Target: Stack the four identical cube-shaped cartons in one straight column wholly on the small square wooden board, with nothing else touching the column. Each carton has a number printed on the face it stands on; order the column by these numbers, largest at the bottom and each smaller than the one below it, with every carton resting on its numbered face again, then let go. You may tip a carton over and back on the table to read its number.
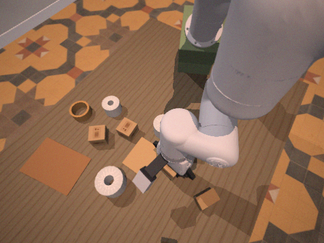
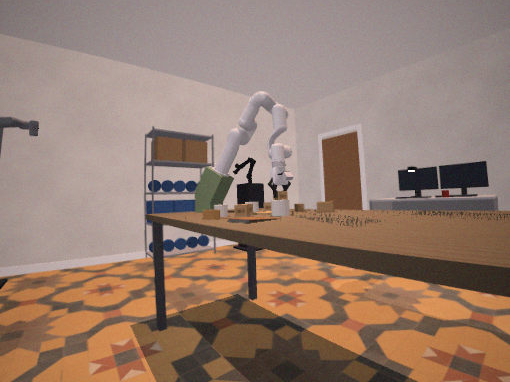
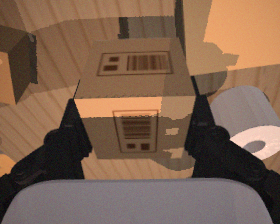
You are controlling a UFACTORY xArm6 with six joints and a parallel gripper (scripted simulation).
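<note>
My gripper is now 10 mm short of the square wooden board, 100 mm to the left of it and 100 mm above it. Also, from my hand: flat box (10 mm ahead, 140 mm to the left, 80 mm below).
</note>
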